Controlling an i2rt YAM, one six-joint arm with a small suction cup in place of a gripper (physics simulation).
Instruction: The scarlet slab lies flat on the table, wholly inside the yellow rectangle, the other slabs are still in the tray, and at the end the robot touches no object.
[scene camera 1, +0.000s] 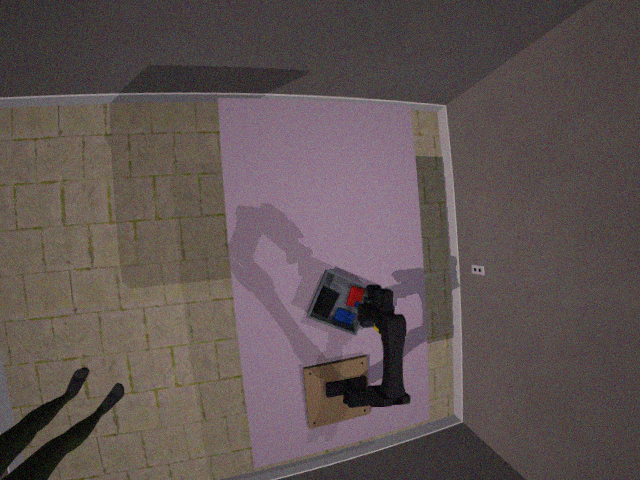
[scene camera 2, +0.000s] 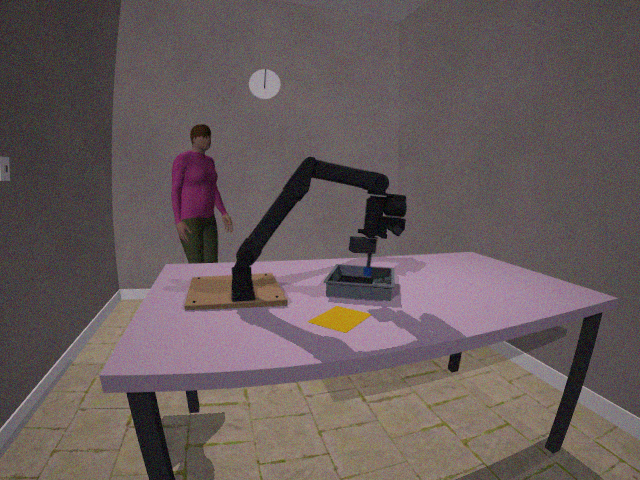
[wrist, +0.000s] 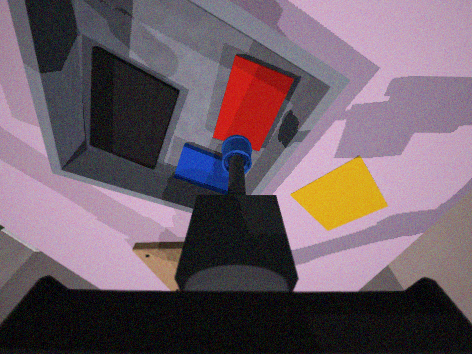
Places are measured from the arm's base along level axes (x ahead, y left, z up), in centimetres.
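Pixels of known places: end effector, tool point: (scene camera 2: 367, 274) (wrist: 236, 149); arm's base, origin of the base link: (scene camera 1: 346, 386) (scene camera 2: 242, 290).
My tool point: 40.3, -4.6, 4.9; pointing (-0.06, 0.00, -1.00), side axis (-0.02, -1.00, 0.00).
Note:
For each thing: its top centre in the pictures, then the offset to it from my tool point, as dx, dy, dz. "spot": a spot on its surface instead. Level surfaces: height alone.
- scarlet slab, middle of its top: (wrist: 249, 111) (scene camera 1: 355, 297) +1.8, -1.4, -5.4
- grey tray, middle of its top: (wrist: 172, 135) (scene camera 2: 362, 274) (scene camera 1: 341, 303) +0.8, +6.5, -1.6
- blue slab, middle of its top: (wrist: 208, 173) (scene camera 1: 344, 317) -7.2, +4.3, -5.3
- larger black slab, middle of its top: (wrist: 129, 121) (scene camera 2: 355, 279) (scene camera 1: 325, 302) +0.8, +12.8, -5.3
- yellow rectangle, surface spot: (wrist: 340, 194) (scene camera 2: 345, 316) spot: -13.1, -17.7, -6.5
- pink table, its level: dz -6.5
The scarlet slab (scene camera 1: 355, 296) (wrist: 255, 102) lies in the grey tray (scene camera 2: 359, 290) (wrist: 337, 80). A blue slab (scene camera 1: 344, 315) (wrist: 200, 166) and a larger black slab (scene camera 1: 326, 302) (wrist: 132, 110) lie in it too. My suction cup (scene camera 2: 367, 271) (wrist: 236, 150) is open, with nothing hanging from it. It points down over the tray, about level with the rim, and in the wrist view it overlaps the near end of the scarlet slab and the blue slab's edge. The yellow rectangle (scene camera 2: 340, 319) (wrist: 340, 194) lies on the table beside the tray, bare; the arm hides most of it in scene camera 1.
The arm stands on a wooden base board (scene camera 1: 336, 415) (scene camera 2: 217, 299) (wrist: 160, 257) on the pink table (scene camera 1: 320, 170) (scene camera 2: 206, 351), near the tray. The tray's walls rise around the slabs. A person (scene camera 2: 193, 180) in a magenta top stands behind the table.

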